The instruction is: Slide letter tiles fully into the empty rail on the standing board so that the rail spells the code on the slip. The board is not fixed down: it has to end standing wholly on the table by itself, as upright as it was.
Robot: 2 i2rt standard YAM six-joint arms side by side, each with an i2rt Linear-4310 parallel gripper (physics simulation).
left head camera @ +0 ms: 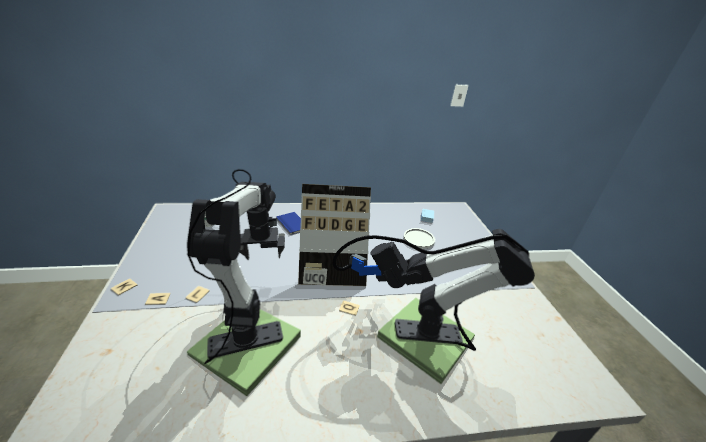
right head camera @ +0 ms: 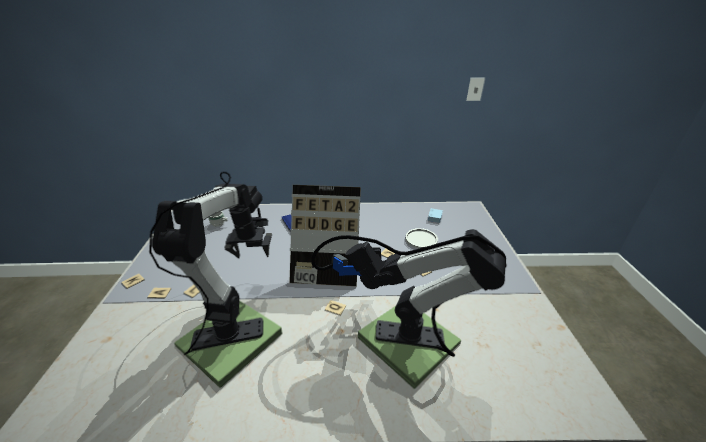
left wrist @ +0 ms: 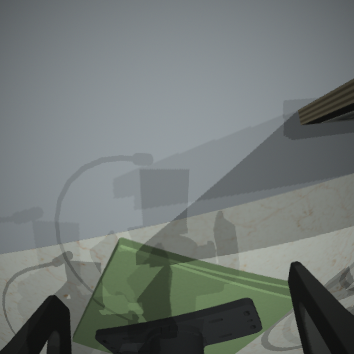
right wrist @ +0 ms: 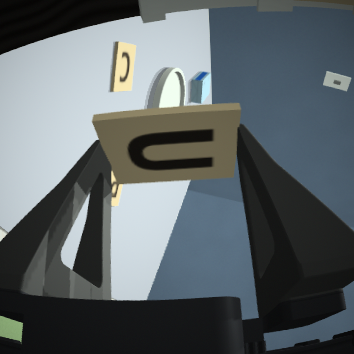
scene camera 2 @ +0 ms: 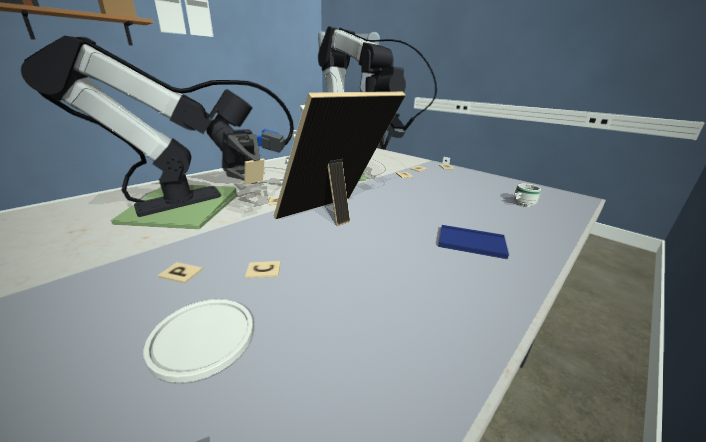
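Pixels of known places: left gripper, fingertip midpoint: [left head camera: 264, 258] [right head camera: 253, 256] [left wrist: 168, 293]; right gripper, fingertip midpoint: [right wrist: 169, 140] [scene camera 2: 255, 171]; left arm's base, origin of the base link: [left head camera: 246, 340] [right head camera: 228, 334] [left wrist: 176, 331]; right arm's base, origin of the base link: [left head camera: 427, 332] [right head camera: 409, 335] [scene camera 2: 179, 201].
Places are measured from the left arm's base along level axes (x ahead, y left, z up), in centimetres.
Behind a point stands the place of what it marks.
Note:
The standing board [left head camera: 341, 274] @(x 17.9, y -33.6, z 2.1 cm) [scene camera 2: 343, 135] @(x 30.3, y -35.0, z 19.9 cm) stands upright on its back strut. Its upper rows read FETA2 and FUDGE; the empty rail [left head camera: 325, 242] @(x 24.9, y -29.1, z 11.7 cm) [right head camera: 312, 240] @(x 25.4, y -28.1, z 12.2 cm) is below them. The slip [left head camera: 314, 277] @(x 19.7, y -24.3, z 1.1 cm) [right head camera: 305, 276] @(x 19.6, y -24.5, z 1.1 cm) reads UCQ. My right gripper [scene camera 2: 250, 165] @(x 14.2, y -46.1, z 11.4 cm) [right wrist: 169, 140] @(x 14.2, y -46.1, z 11.4 cm) is shut on the U tile [scene camera 2: 254, 172] @(x 14.1, y -46.4, z 11.4 cm) [right wrist: 167, 172] @(x 13.4, y -47.7, z 11.3 cm), held above the table before the board. Head views hide its fingers. My left gripper [left head camera: 263, 254] @(x 22.0, y -7.9, z 10.8 cm) [right head camera: 251, 252] @(x 22.0, y -7.9, z 10.8 cm) [left wrist: 168, 293] @(x 22.0, y -7.9, z 10.8 cm) is open and empty, left of the board. The Q tile [left head camera: 348, 307] @(x 6.0, y -32.6, z -1.6 cm) [right head camera: 335, 307] @(x 5.8, y -32.9, z -1.6 cm) and C tile [scene camera 2: 263, 269] @(x 29.6, y -58.7, z -1.4 cm) [right wrist: 123, 66] @(x 29.1, y -58.2, z -1.4 cm) lie flat.
Tiles K [left head camera: 124, 286] @(x 32.2, y 35.1, z -1.4 cm), A [left head camera: 157, 298] @(x 24.2, y 24.9, z -1.4 cm) and L [left head camera: 197, 294] @(x 23.1, y 13.5, z -1.4 cm) lie at left; P [scene camera 2: 180, 272] @(x 18.4, y -68.3, z -1.4 cm) lies near C. A white plate [left head camera: 418, 229] @(x 41.4, y -76.9, z -0.4 cm) [scene camera 2: 250, 327] @(x 40.4, y -69.9, z -0.2 cm), light blue block [left head camera: 427, 215] @(x 49.8, y -85.8, z 0.7 cm), dark blue slab [left head camera: 289, 222] @(x 57.9, y -22.3, z -0.6 cm) [scene camera 2: 472, 242] @(x 58.7, y -25.6, z -0.6 cm) and mug [scene camera 2: 527, 194] @(x 65.0, y 7.2, z 2.3 cm) stand around the board.

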